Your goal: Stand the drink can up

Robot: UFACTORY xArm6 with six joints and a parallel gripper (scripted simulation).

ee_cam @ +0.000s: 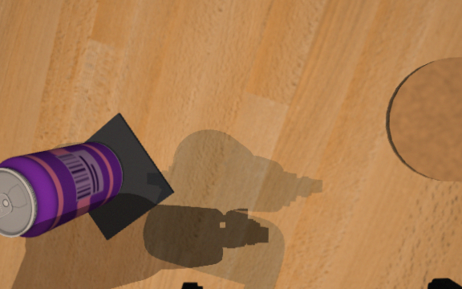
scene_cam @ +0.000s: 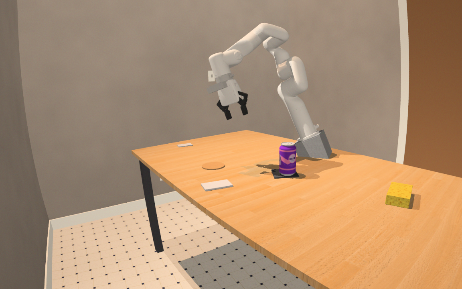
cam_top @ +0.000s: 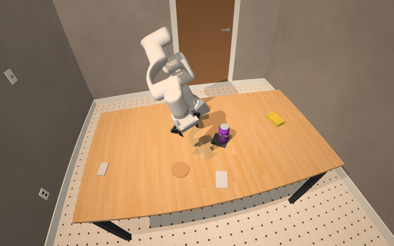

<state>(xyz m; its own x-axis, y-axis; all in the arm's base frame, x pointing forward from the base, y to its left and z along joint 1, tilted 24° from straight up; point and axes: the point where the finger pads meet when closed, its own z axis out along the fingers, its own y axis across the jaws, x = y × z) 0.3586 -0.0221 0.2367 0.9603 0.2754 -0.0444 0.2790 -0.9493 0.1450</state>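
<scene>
Now: hand 60 mm past the purple drink can, 240 mm to the right of it and 160 mm above it. Round my hand: yellow sponge: 120 mm behind, 710 mm to the left, 220 mm below; then round cork coaster: 80 mm ahead, 80 mm to the right, 230 mm below; then dark square coaster: 60 mm behind, 220 mm to the left, 230 mm below.
</scene>
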